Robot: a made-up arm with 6 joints. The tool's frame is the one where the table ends. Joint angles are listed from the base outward.
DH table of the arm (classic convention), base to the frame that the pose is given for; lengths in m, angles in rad. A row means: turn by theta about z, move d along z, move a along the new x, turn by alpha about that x. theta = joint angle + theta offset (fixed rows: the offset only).
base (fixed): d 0; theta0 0.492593; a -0.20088; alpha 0
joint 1: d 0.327; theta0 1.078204; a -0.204; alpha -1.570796
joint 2: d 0; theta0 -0.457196; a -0.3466; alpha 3.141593
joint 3: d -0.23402; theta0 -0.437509; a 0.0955; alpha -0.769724
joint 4: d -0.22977; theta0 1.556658; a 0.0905; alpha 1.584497
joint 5: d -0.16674; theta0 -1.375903; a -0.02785; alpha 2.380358
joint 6: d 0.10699; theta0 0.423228; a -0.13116; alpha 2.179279
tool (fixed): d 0.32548; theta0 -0.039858; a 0; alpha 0
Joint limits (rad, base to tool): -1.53..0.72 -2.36..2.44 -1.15..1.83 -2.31..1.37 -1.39..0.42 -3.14..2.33
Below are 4 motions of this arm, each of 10 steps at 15 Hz.
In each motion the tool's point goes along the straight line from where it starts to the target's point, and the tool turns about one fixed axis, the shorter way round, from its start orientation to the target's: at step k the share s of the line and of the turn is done. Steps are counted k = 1, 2, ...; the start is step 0. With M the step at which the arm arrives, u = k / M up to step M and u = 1 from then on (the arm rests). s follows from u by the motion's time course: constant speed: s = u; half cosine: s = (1 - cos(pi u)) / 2; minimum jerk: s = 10 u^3 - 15 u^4 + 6 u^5.
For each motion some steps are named. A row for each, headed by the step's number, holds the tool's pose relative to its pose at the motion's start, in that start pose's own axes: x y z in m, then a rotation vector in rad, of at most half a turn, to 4 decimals.
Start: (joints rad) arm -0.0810 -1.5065 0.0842 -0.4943 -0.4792 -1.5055
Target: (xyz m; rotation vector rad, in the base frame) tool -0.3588 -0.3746 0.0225 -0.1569 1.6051 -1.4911
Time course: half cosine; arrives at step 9
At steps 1, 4, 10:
1: -0.0054 0.0036 -0.0025 -0.0216 -0.0199 0.0157
4: -0.0742 0.0489 -0.0346 -0.2958 -0.2720 0.2157
10: -0.1795 0.1184 -0.0838 -0.7160 -0.6584 0.5221

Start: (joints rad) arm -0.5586 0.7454 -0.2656 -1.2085 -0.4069 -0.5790
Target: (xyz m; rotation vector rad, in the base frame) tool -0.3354 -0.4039 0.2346 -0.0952 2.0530 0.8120
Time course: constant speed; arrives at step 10
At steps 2, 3, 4, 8, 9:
2: -0.0640 -0.0797 -0.0677 0.0552 -0.1404 -0.0448
3: -0.0960 -0.1195 -0.1015 0.0828 -0.2107 -0.0671
4: -0.1281 -0.1593 -0.1354 0.1103 -0.2809 -0.0895
8: -0.2561 -0.3186 -0.2707 0.2207 -0.5618 -0.1790
9: -0.2881 -0.3585 -0.3045 0.2483 -0.6320 -0.2014

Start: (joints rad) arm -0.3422 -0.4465 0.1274 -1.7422 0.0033 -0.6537
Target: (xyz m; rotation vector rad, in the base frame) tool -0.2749 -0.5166 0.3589 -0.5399 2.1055 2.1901
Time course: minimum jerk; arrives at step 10
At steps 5, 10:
5: -0.2164 -0.0998 -0.0417 0.1754 0.5658 0.2530
10: -0.4328 -0.1996 -0.0835 0.3509 1.1316 0.5060

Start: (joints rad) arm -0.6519 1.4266 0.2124 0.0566 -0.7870 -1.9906
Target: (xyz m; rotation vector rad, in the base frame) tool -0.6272 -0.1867 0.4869 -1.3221 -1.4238 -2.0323
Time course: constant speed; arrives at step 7
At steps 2, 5, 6, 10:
2: -0.0311 -0.0229 -0.0428 -0.0416 0.0023 0.0601
5: -0.0779 -0.0573 -0.1071 -0.1040 0.0056 0.1503
6: -0.0934 -0.0687 -0.1285 -0.1248 0.0068 0.1803
10: -0.1090 -0.0802 -0.1499 -0.1456 0.0079 0.2104

